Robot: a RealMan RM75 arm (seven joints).
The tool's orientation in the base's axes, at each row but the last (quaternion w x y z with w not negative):
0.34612, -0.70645, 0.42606, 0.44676
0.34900, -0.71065, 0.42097, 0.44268
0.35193, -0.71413, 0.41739, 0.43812
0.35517, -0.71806, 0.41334, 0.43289
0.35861, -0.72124, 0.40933, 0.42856
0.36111, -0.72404, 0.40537, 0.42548
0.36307, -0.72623, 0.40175, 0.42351
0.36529, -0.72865, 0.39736, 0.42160
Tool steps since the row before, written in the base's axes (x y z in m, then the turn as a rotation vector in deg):
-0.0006, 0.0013, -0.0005, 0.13, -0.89, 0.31
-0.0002, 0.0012, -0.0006, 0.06, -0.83, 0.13
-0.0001, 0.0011, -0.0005, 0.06, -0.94, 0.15
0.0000, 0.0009, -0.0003, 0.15, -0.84, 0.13
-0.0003, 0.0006, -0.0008, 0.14, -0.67, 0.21
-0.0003, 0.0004, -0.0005, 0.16, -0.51, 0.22
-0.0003, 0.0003, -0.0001, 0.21, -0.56, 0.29
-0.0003, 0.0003, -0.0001, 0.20, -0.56, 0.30
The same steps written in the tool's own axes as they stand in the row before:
-0.0001, 0.0001, 0.0015, 0.00, 0.20, -0.93
0.0002, -0.0002, 0.0013, 0.14, 0.26, -0.79
0.0001, -0.0003, 0.0012, 0.15, 0.30, -0.89
0.0000, -0.0003, 0.0009, 0.16, 0.19, -0.83
0.0005, 0.0002, 0.0009, 0.04, 0.11, -0.71
0.0002, 0.0002, 0.0006, -0.01, 0.03, -0.58
-0.0001, 0.0002, 0.0004, -0.04, -0.01, -0.66
-0.0001, 0.0002, 0.0004, -0.05, 0.00, -0.66

